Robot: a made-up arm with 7 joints. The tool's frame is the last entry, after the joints. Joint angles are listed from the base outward.
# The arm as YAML. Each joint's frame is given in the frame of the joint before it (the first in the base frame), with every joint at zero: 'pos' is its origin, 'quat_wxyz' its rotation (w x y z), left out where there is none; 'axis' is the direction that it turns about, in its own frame. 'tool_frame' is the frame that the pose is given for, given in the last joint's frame.
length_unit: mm
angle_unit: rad
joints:
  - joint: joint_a
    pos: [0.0, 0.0, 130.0]
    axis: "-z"
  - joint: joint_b
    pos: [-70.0, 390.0, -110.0]
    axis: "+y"
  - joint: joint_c
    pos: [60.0, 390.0, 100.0]
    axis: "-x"
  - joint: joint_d
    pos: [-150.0, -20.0, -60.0]
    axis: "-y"
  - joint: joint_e
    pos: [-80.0, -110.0, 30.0]
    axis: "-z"
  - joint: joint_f
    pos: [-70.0, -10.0, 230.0]
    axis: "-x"
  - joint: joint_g
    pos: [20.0, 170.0, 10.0]
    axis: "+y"
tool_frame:
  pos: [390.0, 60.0, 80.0]
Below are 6 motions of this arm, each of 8 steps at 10 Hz.
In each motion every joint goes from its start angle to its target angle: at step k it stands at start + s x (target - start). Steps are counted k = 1, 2, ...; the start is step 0. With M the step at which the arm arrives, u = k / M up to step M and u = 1 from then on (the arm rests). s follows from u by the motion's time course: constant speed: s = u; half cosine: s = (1 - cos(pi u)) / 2; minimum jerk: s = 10 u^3 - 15 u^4 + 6 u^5.
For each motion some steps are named. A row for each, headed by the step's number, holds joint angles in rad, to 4 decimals.
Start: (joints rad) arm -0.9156 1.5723 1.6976 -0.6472 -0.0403 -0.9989 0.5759
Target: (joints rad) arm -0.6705 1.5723 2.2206 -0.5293 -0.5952 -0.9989 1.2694
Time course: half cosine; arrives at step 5
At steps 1, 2, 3, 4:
1: -0.8922 1.5723 1.7475 -0.6359 -0.0933 -0.9989 0.6421
2: -0.8309 1.5723 1.8783 -0.6065 -0.2320 -0.9989 0.8155
3: -0.7552 1.5723 2.0399 -0.5700 -0.4035 -0.9989 1.0298
4: -0.6939 1.5723 2.1707 -0.5406 -0.5422 -0.9989 1.2032

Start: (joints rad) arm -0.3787 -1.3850 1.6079 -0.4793 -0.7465 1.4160 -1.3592
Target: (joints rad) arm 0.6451 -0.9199 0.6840 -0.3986 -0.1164 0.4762 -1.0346
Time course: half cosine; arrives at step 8
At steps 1, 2, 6, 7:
1: -0.3397 -1.3673 1.5727 -0.4762 -0.7225 1.3802 -1.3468
2: -0.2288 -1.3169 1.4726 -0.4675 -0.6542 1.2784 -1.3117
6: 0.4952 -0.9880 0.8193 -0.4104 -0.2087 0.6138 -1.0821
7: 0.6061 -0.9376 0.7192 -0.4017 -0.1404 0.5120 -1.0470

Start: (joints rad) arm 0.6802 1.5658 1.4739 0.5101 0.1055 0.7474 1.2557
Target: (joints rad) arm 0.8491 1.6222 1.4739 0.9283 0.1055 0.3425 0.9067
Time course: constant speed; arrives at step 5
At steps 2, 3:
2: 0.7478 1.5884 1.4739 0.6774 0.1055 0.5854 1.1161
3: 0.7815 1.5996 1.4739 0.7610 0.1055 0.5045 1.0463

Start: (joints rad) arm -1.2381 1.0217 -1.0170 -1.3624 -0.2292 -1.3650 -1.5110
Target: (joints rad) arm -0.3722 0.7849 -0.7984 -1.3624 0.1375 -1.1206 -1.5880
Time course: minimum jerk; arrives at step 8
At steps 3, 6, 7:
3: -0.9998 0.9565 -0.9568 -1.3624 -0.1283 -1.2977 -1.5322
6: -0.4618 0.8094 -0.8210 -1.3624 0.0995 -1.1459 -1.5800
7: -0.3861 0.7887 -0.8019 -1.3624 0.1316 -1.1245 -1.5868

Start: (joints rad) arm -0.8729 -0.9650 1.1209 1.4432 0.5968 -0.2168 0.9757
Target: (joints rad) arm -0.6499 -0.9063 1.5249 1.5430 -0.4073 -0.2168 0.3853
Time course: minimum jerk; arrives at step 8
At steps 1, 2, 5, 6, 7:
1: -0.8693 -0.9641 1.1274 1.4448 0.5807 -0.2168 0.9662
2: -0.8498 -0.9589 1.1627 1.4535 0.4929 -0.2168 0.9146
5: -0.7113 -0.9225 1.4137 1.5155 -0.1310 -0.2168 0.5478
6: -0.6730 -0.9124 1.4831 1.5327 -0.3034 -0.2168 0.4464
7: -0.6535 -0.9072 1.5184 1.5414 -0.3912 -0.2168 0.3948

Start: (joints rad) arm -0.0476 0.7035 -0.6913 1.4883 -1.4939 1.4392 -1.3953
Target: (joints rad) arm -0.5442 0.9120 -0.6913 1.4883 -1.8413 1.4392 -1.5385
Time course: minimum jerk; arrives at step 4
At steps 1, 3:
1: -0.0990 0.7251 -0.6913 1.4883 -1.5299 1.4392 -1.4101
3: -0.4928 0.8904 -0.6913 1.4883 -1.8053 1.4392 -1.5237

